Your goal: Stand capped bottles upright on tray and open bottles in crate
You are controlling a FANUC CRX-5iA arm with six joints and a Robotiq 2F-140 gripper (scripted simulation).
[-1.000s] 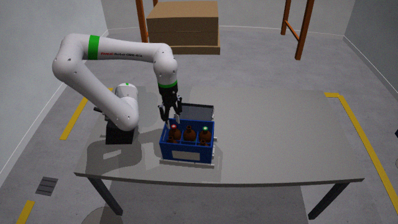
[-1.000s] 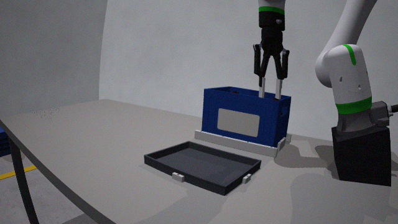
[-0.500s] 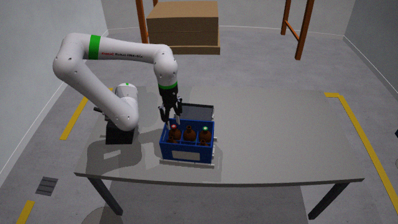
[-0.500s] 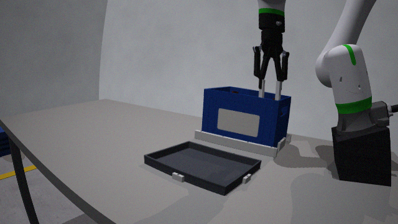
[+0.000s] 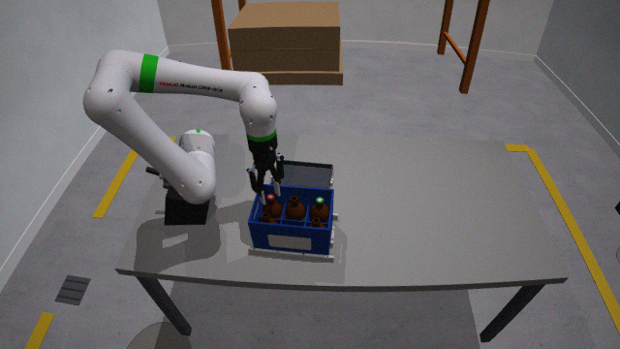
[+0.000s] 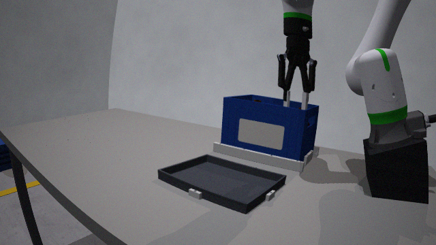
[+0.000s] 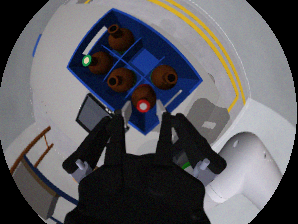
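Now: the glass bottle 10 cm below my hand and 9 cm ahead of it. Round my hand: blue crate 10 cm below, 9 cm ahead, 5 cm to the right; tray 25 cm to the left, 17 cm below, 9 cm ahead.
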